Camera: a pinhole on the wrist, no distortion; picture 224 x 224 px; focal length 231.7 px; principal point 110.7 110.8 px. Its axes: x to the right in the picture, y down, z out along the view. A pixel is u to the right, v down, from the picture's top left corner.
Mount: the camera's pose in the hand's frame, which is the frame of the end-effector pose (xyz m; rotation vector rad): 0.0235 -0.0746 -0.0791 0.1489 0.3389 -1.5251
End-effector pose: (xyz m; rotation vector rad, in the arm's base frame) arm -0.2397 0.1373 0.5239 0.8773 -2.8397 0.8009
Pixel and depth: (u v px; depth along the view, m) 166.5 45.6 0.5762
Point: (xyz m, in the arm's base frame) 0.0650 -0.3231 0.3100
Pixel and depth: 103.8 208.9 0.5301
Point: -0.3504 -0.3684 0.3396
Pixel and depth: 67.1 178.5 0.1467
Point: -0.2549 -0.0007 0.5288
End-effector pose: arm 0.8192 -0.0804 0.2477 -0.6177 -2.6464 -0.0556
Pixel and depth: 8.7 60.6 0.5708
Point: 0.6221 -0.0345 -0.2666
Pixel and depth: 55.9 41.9 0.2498
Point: 0.7213 -0.1528 0.0778
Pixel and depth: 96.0 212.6 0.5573
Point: 0.2927 -0.0640 0.0040
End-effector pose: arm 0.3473 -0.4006 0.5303 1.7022 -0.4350 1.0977
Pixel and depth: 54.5 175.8 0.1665
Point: 0.4942 -0.4221 0.5524
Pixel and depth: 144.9 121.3 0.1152
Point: 0.4711 -0.3606 0.4947
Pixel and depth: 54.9 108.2 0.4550
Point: 0.6413 -0.6808 0.5058
